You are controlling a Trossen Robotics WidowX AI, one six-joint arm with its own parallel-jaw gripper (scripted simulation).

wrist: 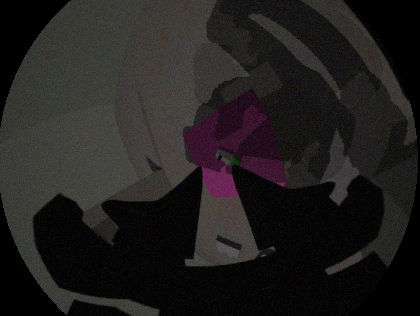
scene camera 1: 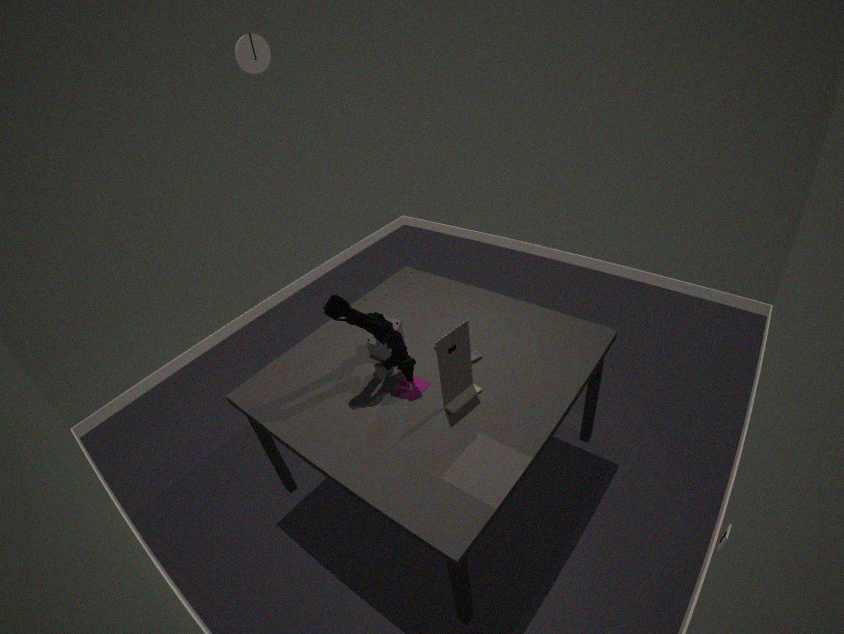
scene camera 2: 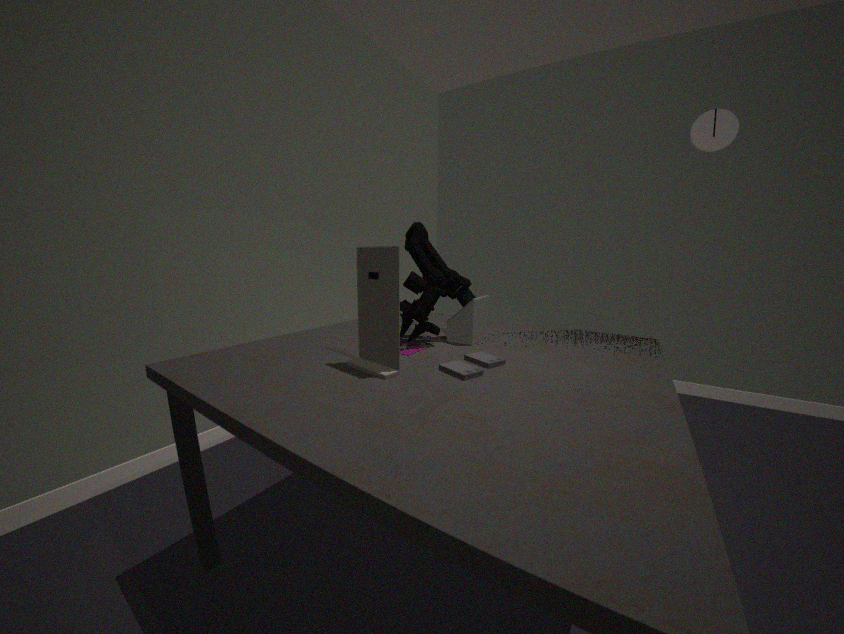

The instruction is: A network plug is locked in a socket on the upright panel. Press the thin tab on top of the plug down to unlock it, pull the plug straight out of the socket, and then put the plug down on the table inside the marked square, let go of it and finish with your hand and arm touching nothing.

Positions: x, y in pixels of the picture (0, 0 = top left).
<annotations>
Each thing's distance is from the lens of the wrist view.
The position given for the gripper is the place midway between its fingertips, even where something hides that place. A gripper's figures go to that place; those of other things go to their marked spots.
gripper point(wrist: 217, 169): 0.10 m
upright panel point(wrist: 151, 188): 0.26 m
magenta marked square point(wrist: 241, 127): 0.11 m
The marked spots on the upright panel and the magenta marked square are 0.23 m apart.
</annotations>
